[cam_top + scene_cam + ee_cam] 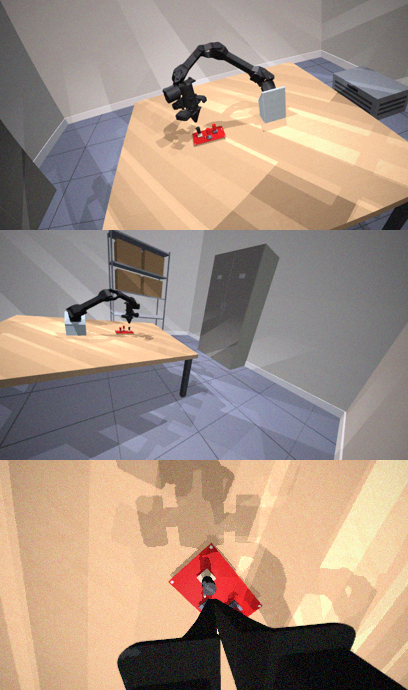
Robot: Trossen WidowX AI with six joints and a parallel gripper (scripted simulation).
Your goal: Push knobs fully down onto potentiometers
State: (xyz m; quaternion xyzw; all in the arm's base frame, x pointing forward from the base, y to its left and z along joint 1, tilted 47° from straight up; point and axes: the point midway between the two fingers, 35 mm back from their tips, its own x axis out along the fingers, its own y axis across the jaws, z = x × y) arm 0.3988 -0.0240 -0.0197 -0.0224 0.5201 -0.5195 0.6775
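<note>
Now: the black knob 5 cm below my gripper tip.
</note>
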